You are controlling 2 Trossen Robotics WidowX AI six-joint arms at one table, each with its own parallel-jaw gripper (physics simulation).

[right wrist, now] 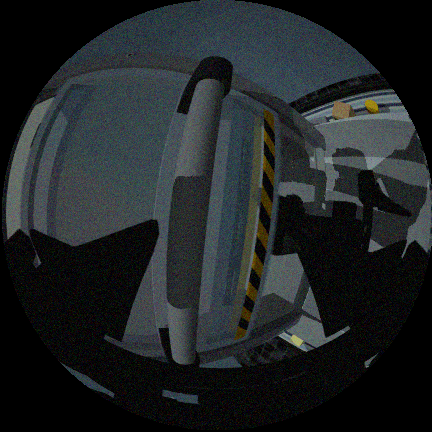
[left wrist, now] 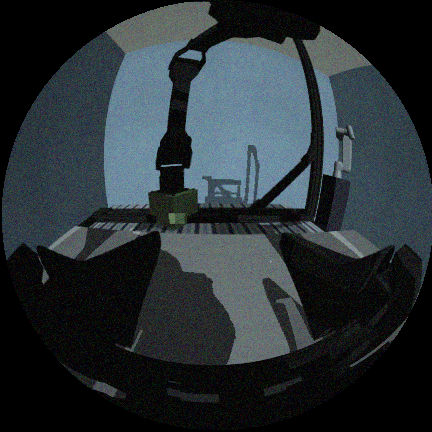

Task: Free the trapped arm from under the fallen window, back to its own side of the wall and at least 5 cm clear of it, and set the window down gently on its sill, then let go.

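Places are measured from the left arm's base along level axes (x ahead, y left, z up), in millimetres.
Pixels of known places: left gripper, fingertip midpoint: [left wrist: 221, 239]; right gripper, fingertip midpoint: [right wrist: 228, 229]; right arm's base, origin of the base link: [left wrist: 172, 190].
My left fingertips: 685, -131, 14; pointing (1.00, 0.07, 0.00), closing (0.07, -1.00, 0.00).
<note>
For each thing: its middle in the pictures, then the offset to it from my left fingertips, as dx, dy, dz. "pt": a spot on its surface instead.
- window's clear pane, surface spot: [right wrist: 110, 165] pt -187, +31, +279
- yellow-and-black striped strip, surface spot: [right wrist: 268, 185] pt -187, +38, +124
- tan block, body centre: [right wrist: 344, 114] -141, +278, -97
- yellow piece, body centre: [right wrist: 371, 107] -42, +308, -114
The window's clear pane [right wrist: 110, 165] fills the left and middle of the right wrist view. Its long grey handle bar [right wrist: 187, 240] runs upright through the middle. My right gripper [right wrist: 228, 229] is open, with its fingers apart on either side of the bar and not closed on it. A yellow-and-black striped strip [right wrist: 268, 185] runs along the window's edge, right of the bar. Whether the window rests fully on its sill cannot be told. Beyond the strip stand dark arm and gripper shapes [right wrist: 370, 200]. My left gripper [left wrist: 221, 239] is open and empty above the grey table; the window does not show between its fingers.
A green block [left wrist: 173, 205] with a black jointed column stands ahead of the left gripper. A tall black post [left wrist: 316, 125] and a dark box [left wrist: 333, 202] bearing a pale jointed piece stand at right. A tan block [right wrist: 342, 109] and a yellow piece [right wrist: 371, 106] lie far right.
</note>
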